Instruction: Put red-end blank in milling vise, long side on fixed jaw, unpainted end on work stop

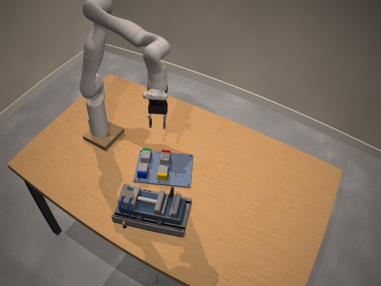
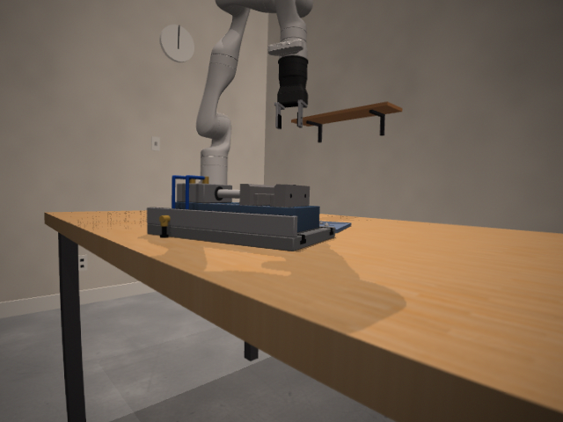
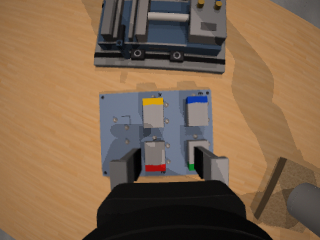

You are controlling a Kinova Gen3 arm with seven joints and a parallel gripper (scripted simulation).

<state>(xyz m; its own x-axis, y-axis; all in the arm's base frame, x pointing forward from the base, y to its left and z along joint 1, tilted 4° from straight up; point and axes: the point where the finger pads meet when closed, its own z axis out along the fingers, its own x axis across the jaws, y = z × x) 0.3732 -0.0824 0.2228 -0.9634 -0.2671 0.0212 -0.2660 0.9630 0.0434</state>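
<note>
Right now the red-ended blank is 20 mm ahead of my hand, 40 mm to the left of it and 240 mm below it. Round my hand: green-ended blank 70 mm behind, 20 mm to the left, 240 mm below; then yellow-ended blank 40 mm ahead, 50 mm to the right, 240 mm below; then blue-ended blank 50 mm behind, 70 mm to the right, 240 mm below.
</note>
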